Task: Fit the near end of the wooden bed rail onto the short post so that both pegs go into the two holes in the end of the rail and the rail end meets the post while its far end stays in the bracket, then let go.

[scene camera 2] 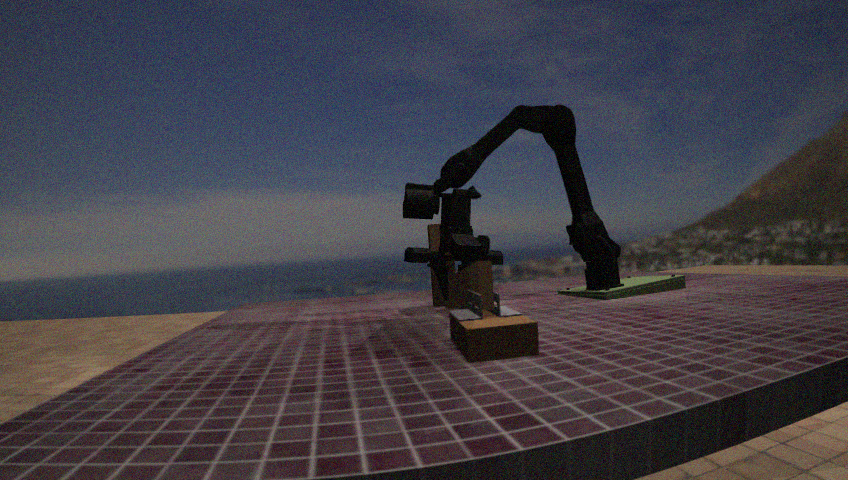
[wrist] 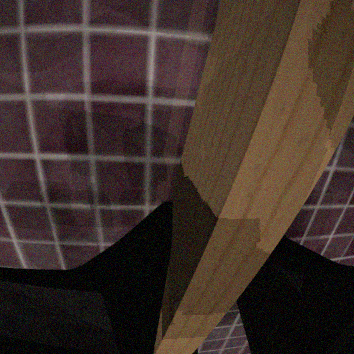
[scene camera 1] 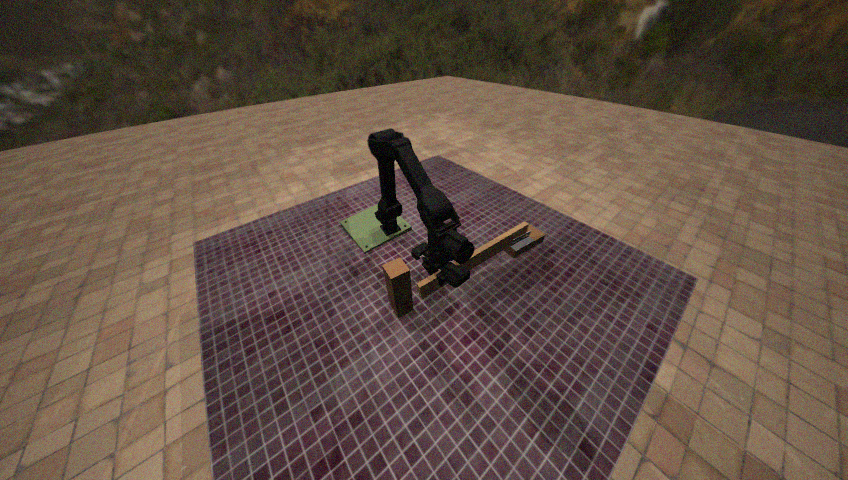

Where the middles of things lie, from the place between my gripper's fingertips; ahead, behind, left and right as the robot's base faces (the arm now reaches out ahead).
Labels:
I see the wooden bed rail [scene camera 1: 488, 250] 150 mm to the left of my hand and 30 mm above it. The rest, counted from my hand: bracket [scene camera 2: 473, 312] (340 mm to the left, 20 mm above).

